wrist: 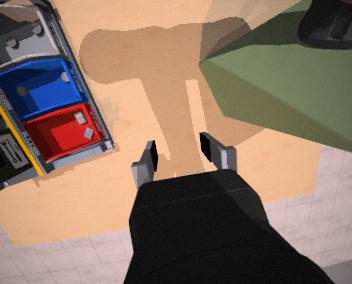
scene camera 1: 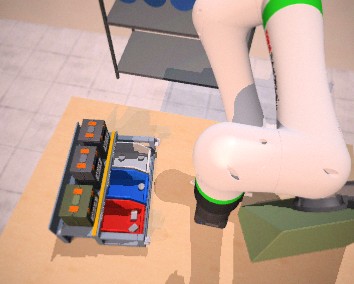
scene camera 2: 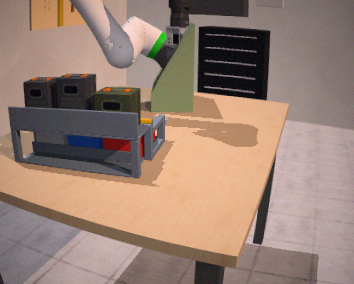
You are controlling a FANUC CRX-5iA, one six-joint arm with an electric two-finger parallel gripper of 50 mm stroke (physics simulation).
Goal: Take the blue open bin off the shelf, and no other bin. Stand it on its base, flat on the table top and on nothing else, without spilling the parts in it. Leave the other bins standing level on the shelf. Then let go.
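Places are measured from the arm's base along level axes (x ahead, y left, z up), in millimetres.
Pixels of known places: gripper, fingertip midpoint: (wrist: pixel 178 145) (scene camera 2: pixel 172 44); arm's base, origin of the base link: (scene camera 1: pixel 321 205) (scene camera 2: pixel 172 54).
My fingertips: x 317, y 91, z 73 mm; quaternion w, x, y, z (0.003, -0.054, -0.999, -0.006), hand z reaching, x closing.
For each thing: its top centre in the pictures, then the offset to it from my fingertips. Level surfaces: height alone.
- blue open bin, middle of its top: (scene camera 2: pixel 94 120) (wrist: pixel 27 90) (scene camera 1: pixel 121 182) 292 mm ahead, 153 mm right, 201 mm down
- white-grey bin, middle of its top: (scene camera 2: pixel 61 118) (scene camera 1: pixel 125 154) 300 mm ahead, 265 mm right, 201 mm down
- red bin, middle of its top: (scene camera 2: pixel 129 123) (wrist: pixel 52 136) (scene camera 1: pixel 115 214) 287 mm ahead, 41 mm right, 201 mm down
- olive box, middle of its top: (scene camera 2: pixel 117 89) (scene camera 1: pixel 75 199) 383 mm ahead, 35 mm right, 83 mm down
- table, its level: 282 mm down
The blue open bin (scene camera 1: pixel 125 186) (scene camera 2: pixel 85 141) (wrist: pixel 47 96) stands level on the grey shelf (scene camera 1: pixel 122 239) (scene camera 2: pixel 75 120) (wrist: pixel 77 156), between the white-grey bin (scene camera 1: pixel 131 159) (scene camera 2: pixel 50 138) and the red bin (scene camera 1: pixel 115 216) (scene camera 2: pixel 116 144) (wrist: pixel 56 136). Small grey parts lie in all three bins. My gripper (wrist: pixel 178 145) is open and empty. In the wrist view it is above the table, to the right of the red bin and apart from the shelf. In scene camera 1 its fingers are hidden below the arm.
Two dark boxes (scene camera 1: pixel 93 130) (scene camera 1: pixel 84 162) and an olive box (scene camera 1: pixel 77 206) (scene camera 2: pixel 117 102) stand on the shelf behind a yellow strip. A green sloped pedestal (scene camera 1: pixel 300 237) (scene camera 2: pixel 175 85) (wrist: pixel 280 85) stands on the table (scene camera 1: pixel 30 240) (scene camera 2: pixel 210 200), right of the gripper. A black drawer cabinet (scene camera 2: pixel 233 62) stands beyond.
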